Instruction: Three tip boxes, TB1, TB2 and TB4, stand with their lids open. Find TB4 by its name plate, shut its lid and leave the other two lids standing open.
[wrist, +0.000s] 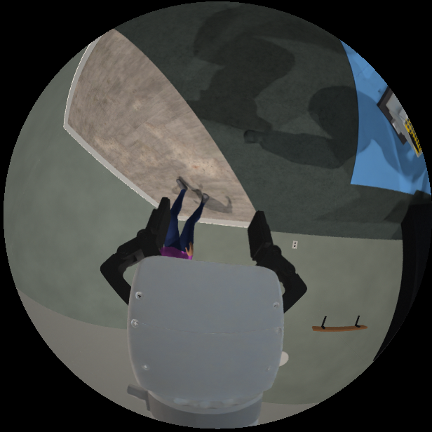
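My gripper (211, 213) is open, its two black fingers wide apart with nothing between them. At the far right edge of the wrist view, part of a tip box (413, 136) with yellow tips shows, cut off by the edge of the round picture. A grey panel with a dark rim (394, 117) stands beside the yellow tips; it may be a lid. No name plate can be read, so I cannot tell which box this is. The other boxes cannot be made out. The gripper is well apart from what shows of the box.
The boxed items are on a blue surface (369, 172) at the right. A dark green surface (295, 200) with arm shadows lies left of it. A person (188, 231) stands on the brown floor (150, 130) by the wall. A wall shelf (340, 329) and a black shape (416, 250) show lower right.
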